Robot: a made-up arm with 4 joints.
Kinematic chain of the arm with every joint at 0, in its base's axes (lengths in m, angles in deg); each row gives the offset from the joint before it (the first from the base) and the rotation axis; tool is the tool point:
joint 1: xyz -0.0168 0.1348 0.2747 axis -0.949 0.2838 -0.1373
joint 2: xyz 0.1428 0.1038 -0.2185 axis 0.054 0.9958 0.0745
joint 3: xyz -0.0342 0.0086 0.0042 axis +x
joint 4: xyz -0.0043 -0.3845 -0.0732 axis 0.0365 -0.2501 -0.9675
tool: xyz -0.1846 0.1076 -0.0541
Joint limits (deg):
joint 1: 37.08..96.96
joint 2: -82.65..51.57
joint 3: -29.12..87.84
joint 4: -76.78..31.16
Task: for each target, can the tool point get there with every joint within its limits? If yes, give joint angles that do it. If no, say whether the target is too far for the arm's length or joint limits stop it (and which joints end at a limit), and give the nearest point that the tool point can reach.
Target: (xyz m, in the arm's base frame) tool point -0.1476 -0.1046 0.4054
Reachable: yes | joints 57.42 13.86 -19.87 -16.32
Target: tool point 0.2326 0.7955 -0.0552
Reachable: no: joint limits stop it (at a limit: joint 1, joint 2, joint 3, joint 4) | nearest point -0.1569 0.2162 -0.0325 | short by 0.698 m
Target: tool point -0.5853 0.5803 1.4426
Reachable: no: too far | nearest point -0.1678 0.0858 0.6770 | short by 1.003 m
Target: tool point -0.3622 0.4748 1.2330
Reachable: no: too far | nearest point -0.1376 0.1111 0.6747 | short by 0.703 m
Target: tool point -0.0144 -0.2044 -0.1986
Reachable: yes | joints 42.24 -35.54 51.14 6.68
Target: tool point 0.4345 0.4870 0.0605
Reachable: no: joint limits stop it (at a limit: joint 1, joint 2, joint 3, joint 4) | nearest point 0.2484 0.0602 -0.2094 | short by 0.538 m
